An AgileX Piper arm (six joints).
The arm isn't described. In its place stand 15 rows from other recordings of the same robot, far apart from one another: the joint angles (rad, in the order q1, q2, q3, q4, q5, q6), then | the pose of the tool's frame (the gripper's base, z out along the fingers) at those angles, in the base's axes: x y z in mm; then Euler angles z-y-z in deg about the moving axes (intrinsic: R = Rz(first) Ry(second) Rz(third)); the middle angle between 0 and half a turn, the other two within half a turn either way.
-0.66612, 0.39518, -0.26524, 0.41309, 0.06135, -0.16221 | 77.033 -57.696 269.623 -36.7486 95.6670 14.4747
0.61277, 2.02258, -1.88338, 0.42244, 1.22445, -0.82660 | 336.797 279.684 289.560 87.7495 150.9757 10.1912
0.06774, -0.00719, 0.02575, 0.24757, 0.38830, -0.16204 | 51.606 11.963 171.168 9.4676 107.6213 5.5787
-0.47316, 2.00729, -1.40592, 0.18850, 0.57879, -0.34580 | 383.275 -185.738 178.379 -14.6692 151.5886 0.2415
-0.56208, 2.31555, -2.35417, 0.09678, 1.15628, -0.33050 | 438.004 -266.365 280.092 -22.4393 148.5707 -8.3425
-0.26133, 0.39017, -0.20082, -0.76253, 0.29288, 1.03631 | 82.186 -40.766 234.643 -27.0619 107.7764 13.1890
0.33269, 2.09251, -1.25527, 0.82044, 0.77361, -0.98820 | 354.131 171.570 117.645 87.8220 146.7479 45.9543
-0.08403, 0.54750, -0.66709, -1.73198, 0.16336, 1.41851 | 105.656 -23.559 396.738 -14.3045 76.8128 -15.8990
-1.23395, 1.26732, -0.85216, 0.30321, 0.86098, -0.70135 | 96.080 -212.010 262.616 -40.1557 153.5364 -0.8149
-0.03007, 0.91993, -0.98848, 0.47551, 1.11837, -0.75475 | 155.569 32.805 365.967 34.8032 136.2297 -2.4184
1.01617, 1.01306, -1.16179, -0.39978, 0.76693, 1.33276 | 125.834 156.454 421.792 40.5851 116.9485 51.2405
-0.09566, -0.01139, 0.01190, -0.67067, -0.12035, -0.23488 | 54.743 1.569 218.359 -1.1307 79.6500 -52.4649
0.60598, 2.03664, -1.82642, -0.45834, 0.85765, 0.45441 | 399.066 239.485 280.454 4.1294 138.8856 -15.8611
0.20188, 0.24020, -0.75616, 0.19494, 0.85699, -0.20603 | 13.269 16.316 366.255 20.2402 103.8463 -2.3480
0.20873, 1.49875, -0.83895, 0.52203, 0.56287, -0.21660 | 271.579 82.275 212.990 41.9944 147.8862 39.6244
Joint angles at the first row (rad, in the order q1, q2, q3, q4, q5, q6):
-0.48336, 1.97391, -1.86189, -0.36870, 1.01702, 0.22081
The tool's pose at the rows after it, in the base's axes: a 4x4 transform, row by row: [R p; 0 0 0 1], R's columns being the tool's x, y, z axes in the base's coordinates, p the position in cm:
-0.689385, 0.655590, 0.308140, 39.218; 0.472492, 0.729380, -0.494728, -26.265; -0.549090, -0.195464, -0.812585, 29.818; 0, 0, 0, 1
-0.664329, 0.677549, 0.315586, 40.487; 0.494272, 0.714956, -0.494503, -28.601; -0.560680, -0.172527, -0.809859, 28.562; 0, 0, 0, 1
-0.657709, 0.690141, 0.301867, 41.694; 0.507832, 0.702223, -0.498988, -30.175; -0.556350, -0.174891, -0.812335, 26.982; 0, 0, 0, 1
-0.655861, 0.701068, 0.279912, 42.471; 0.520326, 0.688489, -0.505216, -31.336; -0.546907, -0.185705, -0.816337, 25.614; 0, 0, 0, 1
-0.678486, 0.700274, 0.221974, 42.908; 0.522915, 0.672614, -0.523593, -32.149; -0.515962, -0.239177, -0.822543, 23.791; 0, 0, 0, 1
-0.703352, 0.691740, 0.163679, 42.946; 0.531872, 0.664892, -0.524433, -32.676; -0.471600, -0.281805, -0.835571, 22.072; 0, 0, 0, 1
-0.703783, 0.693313, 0.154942, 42.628; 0.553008, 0.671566, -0.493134, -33.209; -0.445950, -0.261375, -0.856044, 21.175; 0, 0, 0, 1
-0.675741, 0.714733, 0.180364, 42.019; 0.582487, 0.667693, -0.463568, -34.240; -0.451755, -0.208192, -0.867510, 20.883; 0, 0, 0, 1
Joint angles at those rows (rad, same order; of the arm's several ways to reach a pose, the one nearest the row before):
-0.53869, 2.08960, -2.00657, -0.31622, 1.02990, 0.22080
-0.56983, 2.19722, -2.14273, -0.28930, 1.04057, 0.20906
-0.58211, 2.30107, -2.27040, -0.28994, 1.07043, 0.20688
-0.59013, 2.38817, -2.38272, -0.29931, 1.10926, 0.20645
-0.59013, 2.46249, -2.45723, -0.34800, 1.15177, 0.20648
-0.59243, 2.51211, -2.49187, -0.37922, 1.18991, 0.19874
-0.60859, 2.52881, -2.49693, -0.34572, 1.20136, 0.18349
-0.63934, 2.53421, -2.50031, -0.28916, 1.18691, 0.17763

